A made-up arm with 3 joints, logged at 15 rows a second.
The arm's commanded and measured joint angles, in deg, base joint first. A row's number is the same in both.
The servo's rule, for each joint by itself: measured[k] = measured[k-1] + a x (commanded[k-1-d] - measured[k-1]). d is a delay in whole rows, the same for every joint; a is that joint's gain. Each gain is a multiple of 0.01, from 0.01 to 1. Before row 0 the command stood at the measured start. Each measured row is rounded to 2 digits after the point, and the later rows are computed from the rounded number. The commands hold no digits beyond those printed.
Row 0, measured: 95.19 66.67 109.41
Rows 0 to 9, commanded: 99.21 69.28 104.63; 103.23 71.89 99.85; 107.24 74.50 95.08; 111.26 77.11 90.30; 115.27 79.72 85.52; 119.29 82.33 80.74; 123.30 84.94 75.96; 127.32 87.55 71.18; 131.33 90.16 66.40; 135.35 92.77 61.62
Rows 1 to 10, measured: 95.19 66.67 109.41; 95.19 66.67 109.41; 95.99 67.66 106.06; 97.44 69.27 101.71; 99.40 71.26 97.07; 101.77 73.48 92.33; 104.47 75.85 87.56; 107.43 78.31 82.79; 110.60 80.83 78.01; 113.94 83.38 73.23
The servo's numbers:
d 2
a 0.20 0.38 0.70

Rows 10 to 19, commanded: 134.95 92.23 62.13; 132.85 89.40 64.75; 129.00 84.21 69.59; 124.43 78.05 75.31; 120.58 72.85 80.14; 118.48 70.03 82.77; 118.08 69.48 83.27; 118.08 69.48 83.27; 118.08 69.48 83.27; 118.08 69.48 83.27
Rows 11 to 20, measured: 117.42 85.96 68.45; 121.01 88.55 63.67; 123.80 89.95 62.59; 125.61 89.74 64.10; 126.29 87.64 67.94; 125.92 84.00 73.10; 124.85 79.76 78.03; 123.58 76.06 81.35; 122.48 73.56 82.69; 121.60 72.01 83.10
